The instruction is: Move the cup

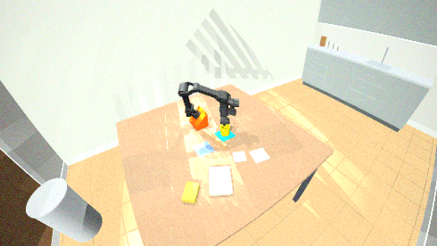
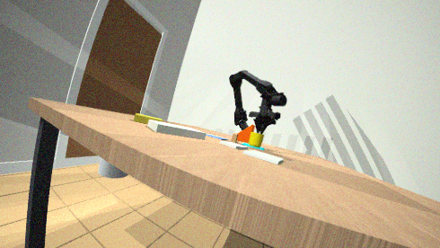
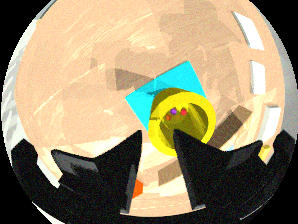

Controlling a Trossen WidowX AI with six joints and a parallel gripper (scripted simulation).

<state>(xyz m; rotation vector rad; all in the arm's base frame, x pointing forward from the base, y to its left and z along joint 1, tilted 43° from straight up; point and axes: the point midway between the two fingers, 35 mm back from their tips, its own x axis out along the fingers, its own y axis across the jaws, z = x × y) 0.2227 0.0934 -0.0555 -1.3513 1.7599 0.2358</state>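
Right now my gripper tip is 40 mm above the yellow cup, 20 mm short of it and 10 mm to the left of it. From my gripper tip the other things lie so: cyan pad (80 mm below, 30 mm ahead, 10 mm to the right); then pale blue pad (220 mm to the right, 80 mm below, 60 mm ahead); then wooden bar (120 mm to the right, 60 mm below, 40 mm ahead).
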